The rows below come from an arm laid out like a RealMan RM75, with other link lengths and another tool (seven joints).
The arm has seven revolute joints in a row. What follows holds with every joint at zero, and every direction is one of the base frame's. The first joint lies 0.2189 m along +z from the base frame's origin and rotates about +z. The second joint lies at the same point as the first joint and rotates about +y. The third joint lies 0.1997 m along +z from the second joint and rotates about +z. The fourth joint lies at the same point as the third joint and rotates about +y. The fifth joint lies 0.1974 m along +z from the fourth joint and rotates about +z. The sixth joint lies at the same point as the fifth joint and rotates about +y. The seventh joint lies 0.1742 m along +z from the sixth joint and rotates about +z. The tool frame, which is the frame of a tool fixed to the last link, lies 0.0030 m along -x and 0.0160 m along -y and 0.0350 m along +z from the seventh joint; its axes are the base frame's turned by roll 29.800, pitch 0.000 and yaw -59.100 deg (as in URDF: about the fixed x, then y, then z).
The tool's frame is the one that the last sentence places.
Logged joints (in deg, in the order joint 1, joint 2, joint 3, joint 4, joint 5, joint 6, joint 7), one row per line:
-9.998, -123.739, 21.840, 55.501, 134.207, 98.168, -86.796
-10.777, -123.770, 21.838, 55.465, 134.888, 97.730, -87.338
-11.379, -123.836, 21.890, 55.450, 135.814, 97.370, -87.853
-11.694, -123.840, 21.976, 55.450, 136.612, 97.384, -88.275
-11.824, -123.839, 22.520, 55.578, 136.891, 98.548, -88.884
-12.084, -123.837, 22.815, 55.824, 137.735, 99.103, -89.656
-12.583, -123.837, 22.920, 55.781, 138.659, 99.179, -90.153
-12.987, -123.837, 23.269, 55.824, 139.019, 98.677, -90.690
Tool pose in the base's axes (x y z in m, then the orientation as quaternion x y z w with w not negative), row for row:
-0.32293, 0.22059, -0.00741, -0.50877, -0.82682, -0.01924, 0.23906
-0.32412, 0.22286, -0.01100, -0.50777, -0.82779, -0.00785, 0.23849
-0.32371, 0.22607, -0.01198, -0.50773, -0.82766, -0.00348, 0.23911
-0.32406, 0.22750, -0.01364, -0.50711, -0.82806, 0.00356, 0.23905
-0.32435, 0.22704, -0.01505, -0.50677, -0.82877, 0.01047, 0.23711
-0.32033, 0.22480, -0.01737, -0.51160, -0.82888, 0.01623, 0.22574
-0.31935, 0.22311, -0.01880, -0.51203, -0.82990, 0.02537, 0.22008
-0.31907, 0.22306, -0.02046, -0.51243, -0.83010, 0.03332, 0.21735
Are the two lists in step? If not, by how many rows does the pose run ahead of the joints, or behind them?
The pose runs 1 row behind the joints: the pose in row i belongs to the joints in row i - 1.
